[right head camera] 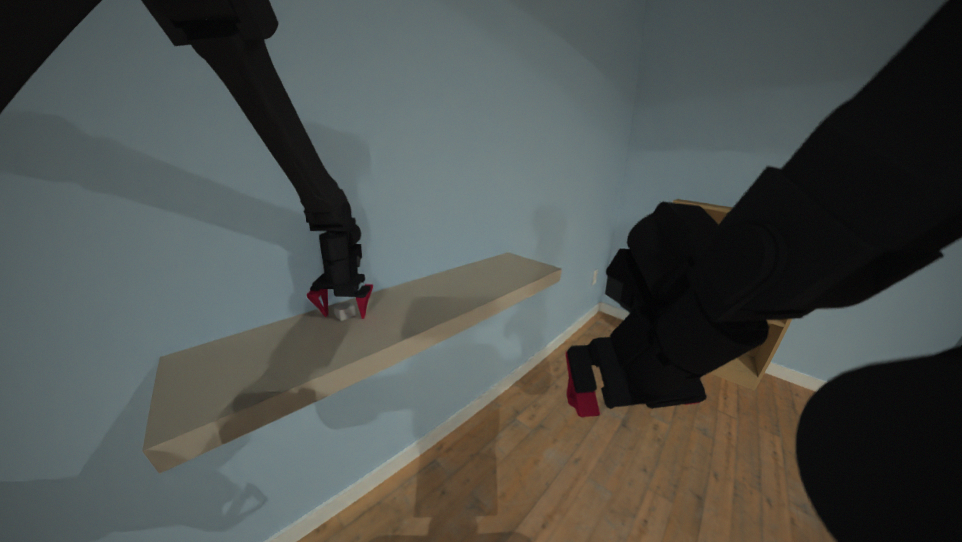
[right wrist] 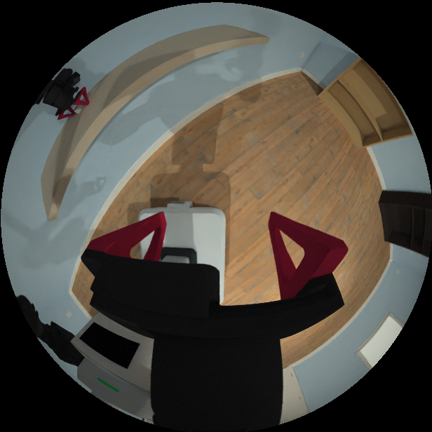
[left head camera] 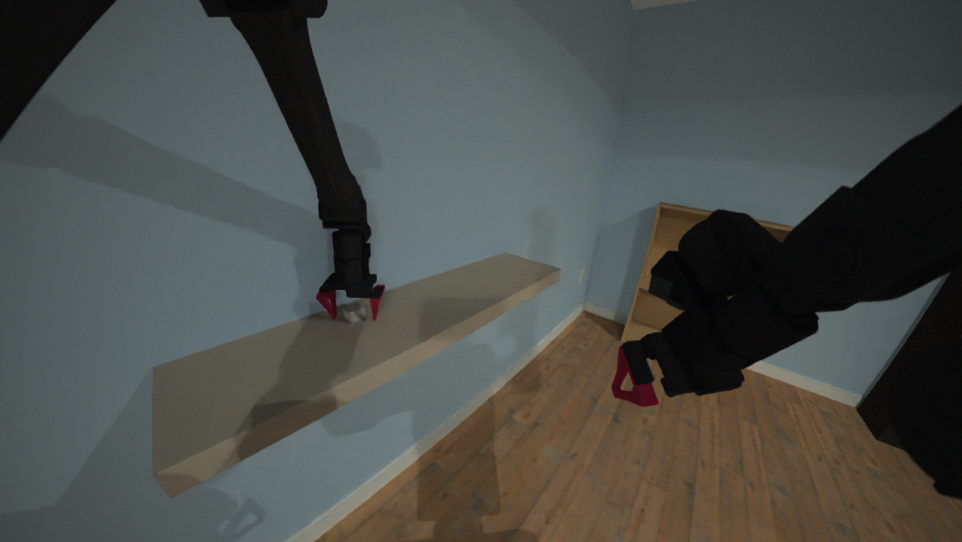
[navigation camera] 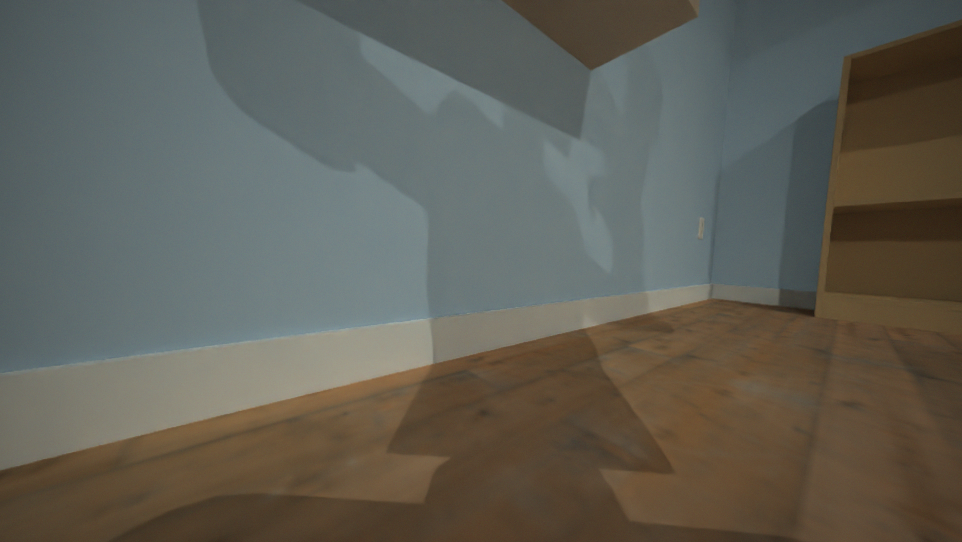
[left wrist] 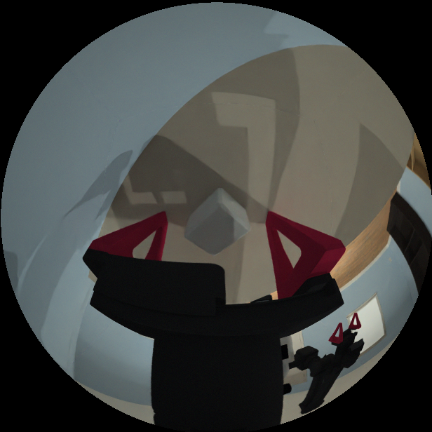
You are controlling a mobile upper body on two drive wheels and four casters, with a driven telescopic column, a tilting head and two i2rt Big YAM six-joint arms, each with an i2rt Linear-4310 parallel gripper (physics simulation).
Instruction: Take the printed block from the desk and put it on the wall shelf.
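Observation:
The grey printed block [left head camera: 353, 311] [right head camera: 345, 310] [left wrist: 217, 222] rests on the wall shelf [left head camera: 471, 289] [right head camera: 471, 289] [left wrist: 330, 100] [right wrist: 150, 65] [navigation camera: 592, 33], near its wall-side edge. My left gripper [left head camera: 355, 317] [right head camera: 345, 316] [left wrist: 216, 216] [right wrist: 80, 108] is open around the block, with a gap between each red fingertip and the block. My right gripper [right wrist: 216, 217] is open and empty, out over the floor away from the shelf; it also shows in the left wrist view [left wrist: 347, 320]. The desk cannot be made out in these views.
A wooden bookcase [left head camera: 644, 269] [right wrist: 341, 105] [navigation camera: 834, 168] stands in the corner beyond the shelf's far end. A dark cabinet [right wrist: 400, 194] stands at the right in the right wrist view. The white robot base [right wrist: 212, 230] is below my right gripper. The blue wall is directly behind the shelf.

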